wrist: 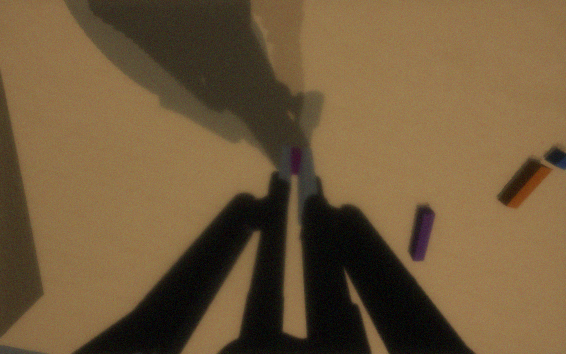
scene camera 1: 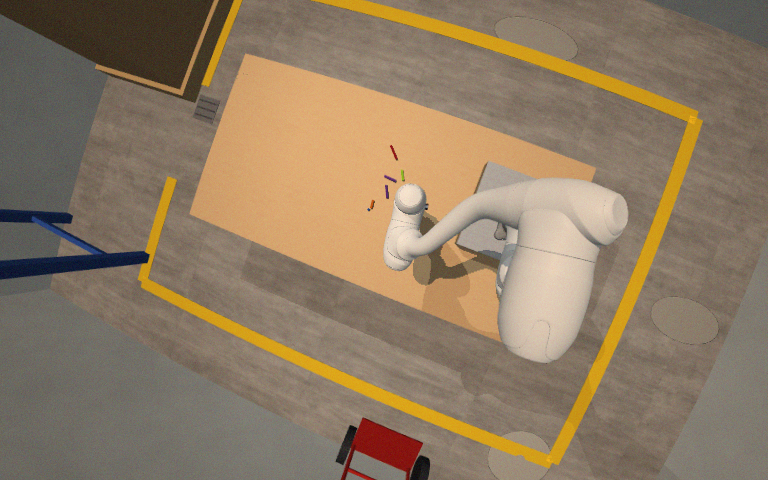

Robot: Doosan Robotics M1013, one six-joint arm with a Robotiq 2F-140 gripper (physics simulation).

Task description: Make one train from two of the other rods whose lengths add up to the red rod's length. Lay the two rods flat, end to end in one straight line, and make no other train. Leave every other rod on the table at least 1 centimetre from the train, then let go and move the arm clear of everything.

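Places are measured from the arm's base along level axes (x down, y left, z ahead), in centimetres.
Where they show: gripper, fingertip midpoint: (wrist: pixel 294 161).
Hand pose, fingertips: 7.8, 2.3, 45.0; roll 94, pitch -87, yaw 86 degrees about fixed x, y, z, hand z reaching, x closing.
Things, the pixels of their centre, and the offset from my fingertips, as dx, dy, dz. Level surfaces: height alone.
- magenta rod at the middle of its body: (wrist: pixel 294 161) -0.3, +0.1, +0.0
- red rod at the middle of its body: (scene camera 1: pixel 393 152) -0.1, -23.8, +13.9
- green rod at the middle of its body: (scene camera 1: pixel 402 175) -0.1, -14.0, +8.0
- second purple rod at the middle of its body: (wrist: pixel 421 235) (scene camera 1: pixel 386 191) -0.1, -5.4, +13.7
- orange rod at the middle of its body: (wrist: pixel 523 185) (scene camera 1: pixel 372 204) -0.1, +1.5, +19.3
- small blue rod at the middle of its body: (wrist: pixel 560 159) (scene camera 1: pixel 368 209) -0.1, +4.2, +20.5
- wooden table top at its surface level: dx +0.4
My gripper (wrist: pixel 294 161) is shut on a magenta rod (wrist: pixel 296 159), held at the fingertips; the arm hides this rod in the scene view. The red rod (scene camera 1: pixel 393 152) lies farthest up the table in the scene view. A green rod (scene camera 1: pixel 402 175) lies below it, beside a purple rod (scene camera 1: pixel 390 178). A second purple rod (scene camera 1: pixel 386 191) (wrist: pixel 423 234) lies just below the first, apart from it. An orange rod (scene camera 1: pixel 372 204) (wrist: pixel 525 185) lies lower left, with a small blue rod (scene camera 1: pixel 368 209) (wrist: pixel 556 157) near its end. Whether these two touch is unclear.
The wooden table top (scene camera 1: pixel 283 141) carries the rods. The arm (scene camera 1: pixel 453 220) reaches over it from the right, above a grey base plate (scene camera 1: pixel 497 174). The arm's dark shadow (wrist: pixel 200 65) falls beside the fingertips. A red cart (scene camera 1: pixel 390 441) stands on the floor beyond the yellow line.
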